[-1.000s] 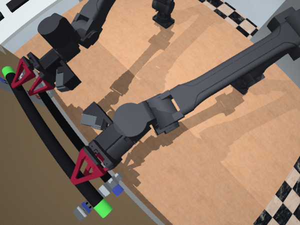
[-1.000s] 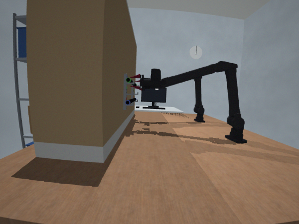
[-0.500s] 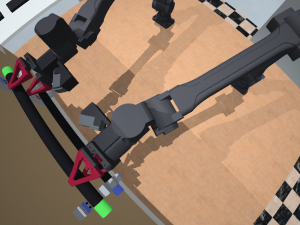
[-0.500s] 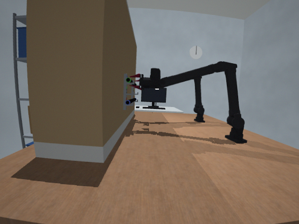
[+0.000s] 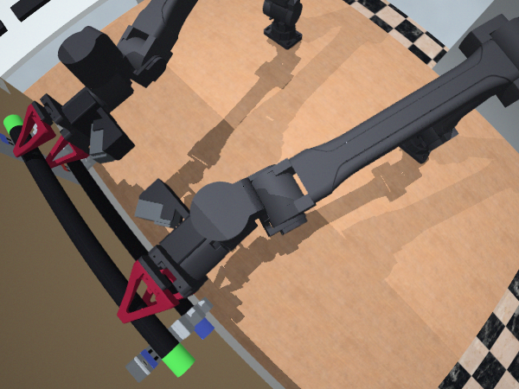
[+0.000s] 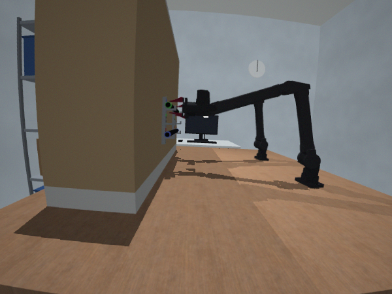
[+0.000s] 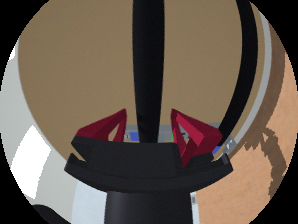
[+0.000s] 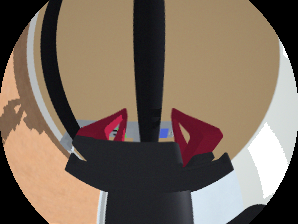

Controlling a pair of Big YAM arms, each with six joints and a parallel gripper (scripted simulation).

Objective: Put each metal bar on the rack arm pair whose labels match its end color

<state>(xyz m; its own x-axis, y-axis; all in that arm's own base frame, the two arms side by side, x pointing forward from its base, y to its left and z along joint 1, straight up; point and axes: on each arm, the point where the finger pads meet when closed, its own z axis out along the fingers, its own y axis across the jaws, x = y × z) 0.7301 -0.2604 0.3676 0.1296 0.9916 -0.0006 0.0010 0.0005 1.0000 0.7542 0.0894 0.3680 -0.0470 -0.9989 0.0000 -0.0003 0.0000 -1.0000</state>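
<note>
My right hand is 15 cm to the right of the green-ended bar. The rest, counted from my right hand: brown wall 19 cm ahead, 17 cm to the left, 8 cm above; blue-ended bar 15 cm to the left, 15 cm below.
Right now my left hand is 150 mm to the left of the green-ended bar. From my left hand the other things lie so: brown wall: 180 mm ahead, 130 mm to the right, 80 mm above; then blue-ended bar: 150 mm to the right, 150 mm below.
</note>
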